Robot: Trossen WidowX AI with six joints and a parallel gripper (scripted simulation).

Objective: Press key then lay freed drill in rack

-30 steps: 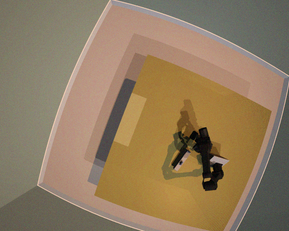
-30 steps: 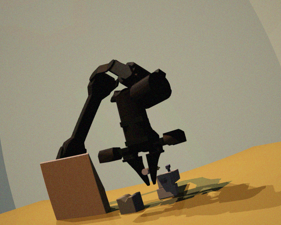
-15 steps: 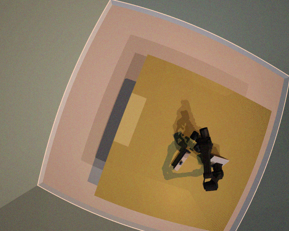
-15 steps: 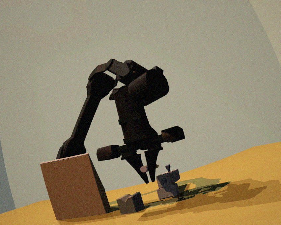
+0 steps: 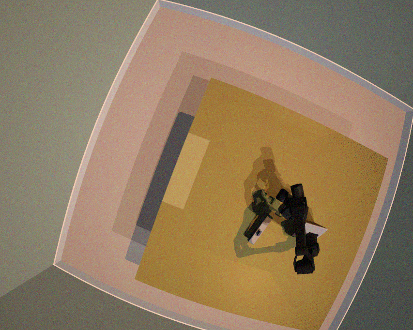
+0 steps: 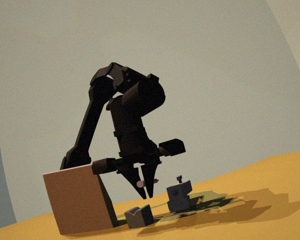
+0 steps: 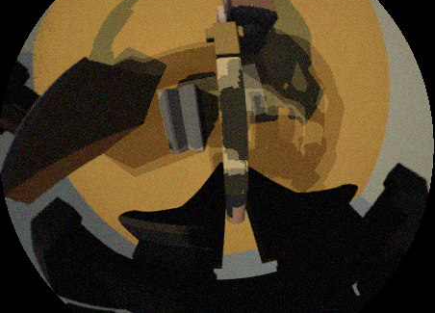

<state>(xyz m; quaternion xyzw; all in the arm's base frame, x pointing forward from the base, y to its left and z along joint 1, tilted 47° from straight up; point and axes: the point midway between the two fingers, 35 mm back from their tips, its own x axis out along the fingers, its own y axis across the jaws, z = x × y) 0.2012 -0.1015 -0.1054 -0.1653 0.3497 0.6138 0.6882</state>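
Now: gripper tip 50 mm to the right of the rack, 40 mm above it and 30 mm past it. The rest, counted from my gripper tip: drill: 40 mm to the left, 30 mm above, 10 mm ahead; then key: 210 mm to the left, 90 mm ahead, 10 mm below; then grey fixture block: 190 mm to the left, 90 mm ahead, 30 mm below.
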